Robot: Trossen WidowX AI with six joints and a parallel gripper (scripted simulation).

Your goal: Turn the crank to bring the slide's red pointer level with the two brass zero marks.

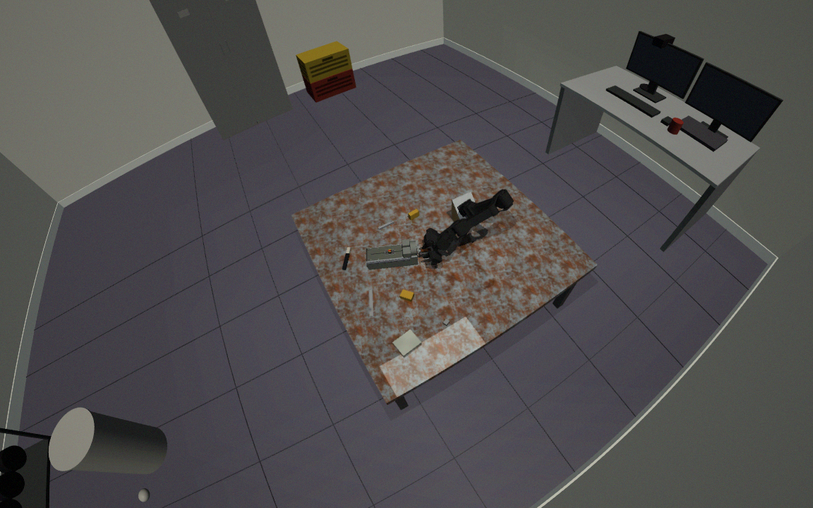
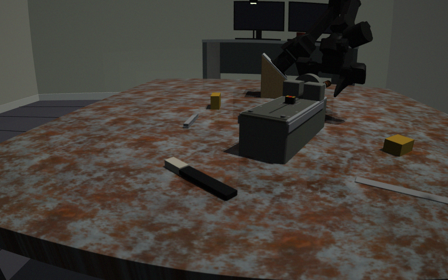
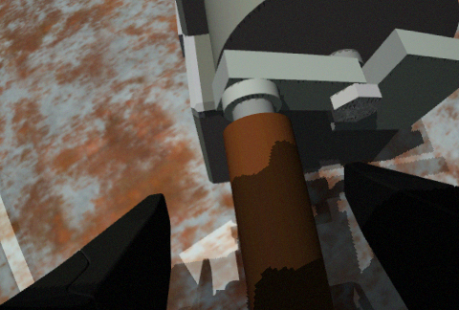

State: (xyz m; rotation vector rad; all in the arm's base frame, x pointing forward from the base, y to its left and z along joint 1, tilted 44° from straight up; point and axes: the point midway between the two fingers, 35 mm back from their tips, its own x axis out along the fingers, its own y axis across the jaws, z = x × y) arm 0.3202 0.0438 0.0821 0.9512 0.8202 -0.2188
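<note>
Now: gripper tip 2 cm below the brown crank handle, 1 cm to the right of it and 1 cm past it. Round my gripper tip: red pointer 13 cm ahead, 11 cm to the right, 1 cm above; small grey bar 33 cm to the right, 7 cm below, 2 cm ahead; grey strip 35 cm ahead, 7 cm below, 4 cm to the left.
</note>
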